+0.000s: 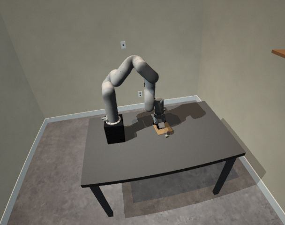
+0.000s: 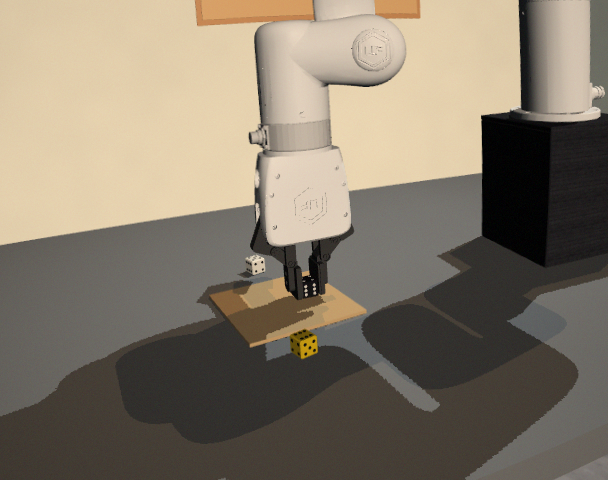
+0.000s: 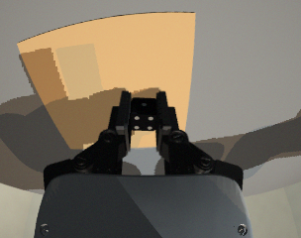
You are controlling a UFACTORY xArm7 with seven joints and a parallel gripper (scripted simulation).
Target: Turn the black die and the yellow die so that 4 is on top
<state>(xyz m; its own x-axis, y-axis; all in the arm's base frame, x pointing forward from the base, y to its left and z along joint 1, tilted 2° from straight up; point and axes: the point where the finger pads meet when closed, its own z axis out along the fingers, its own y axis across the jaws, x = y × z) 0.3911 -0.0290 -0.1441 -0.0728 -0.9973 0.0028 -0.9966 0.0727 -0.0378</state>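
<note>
Right now my hand is 1 cm above the black die. Round my hand: tan mat (3 cm ahead, 3 cm below); then yellow die (6 cm ahead, 11 cm to the left, 2 cm below); then white die (2 cm ahead, 12 cm to the right, 2 cm below).
</note>
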